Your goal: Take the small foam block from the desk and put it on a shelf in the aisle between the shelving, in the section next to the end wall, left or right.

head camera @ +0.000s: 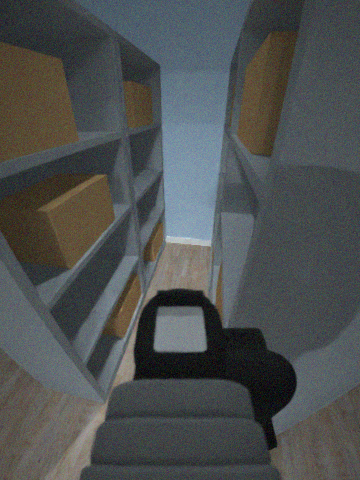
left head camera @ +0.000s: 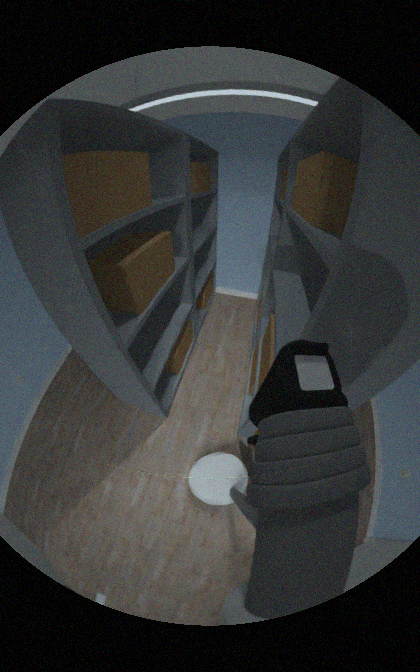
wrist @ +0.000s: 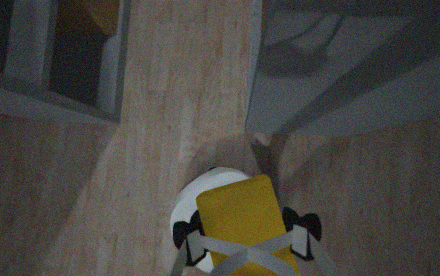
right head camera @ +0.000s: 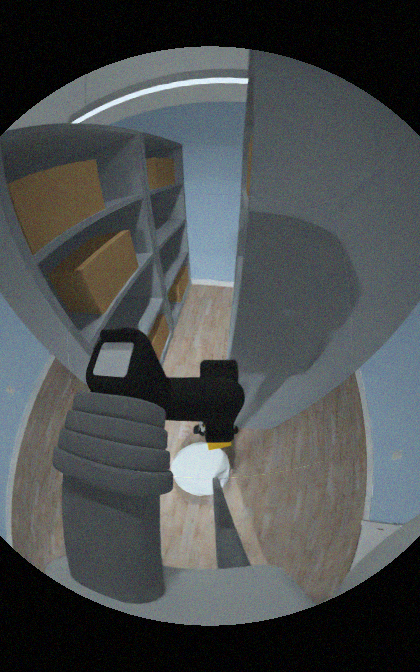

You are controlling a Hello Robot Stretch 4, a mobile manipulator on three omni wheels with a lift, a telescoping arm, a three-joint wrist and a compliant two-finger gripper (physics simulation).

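Places are measured from the robot's base along level axes (x left, y back, z up), in metres.
Pixels of known places: gripper, between the fingertips: (wrist: 244,224).
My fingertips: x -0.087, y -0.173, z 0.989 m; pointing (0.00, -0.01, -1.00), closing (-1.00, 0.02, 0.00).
Note:
Behind a point stands the place of what it marks.
The yellow foam block (wrist: 240,207) @(y -0.195, x -0.085, z 1.030 m) (right head camera: 220,445) is held upright between the fingertips of my gripper (wrist: 244,224) @(y -0.173, x -0.087, z 0.989 m) (right head camera: 218,431), above the floor in front of the aisle. Only a sliver of it shows in the left head view. The left shelving (head camera: 40,345) @(y -0.482, x 0.589, z 0.707 m) (left head camera: 30,225) (wrist: 60,112) @(y -0.477, x 0.562, z 0.279 m) and the right shelving (head camera: 320,225) @(y -0.350, x -0.221, z 1.378 m) (right head camera: 300,175) (wrist: 350,112) @(y -0.324, x -0.381, z 0.549 m) flank the aisle, which ends at the blue end wall (head camera: 190,150) @(y -2.257, x -0.117, z 1.161 m) (left head camera: 240,225) (right head camera: 212,215). In the left section next to that wall, boxes stand high and low, with open shelf levels between. The right section there is mostly hidden. The desk does not show.
The right shelving's broad end panel stands close ahead on the right. In the left shelving's near section are a large upper box (head camera: 35,105) @(y -0.779, x 0.440, z 1.547 m) and a box (head camera: 80,225) @(y -0.822, x 0.433, z 1.097 m) below it. A box (head camera: 265,95) @(y -0.681, x -0.215, z 1.563 m) stands high on the right. The white disc (left head camera: 212,475) (right head camera: 197,470) is below the gripper.

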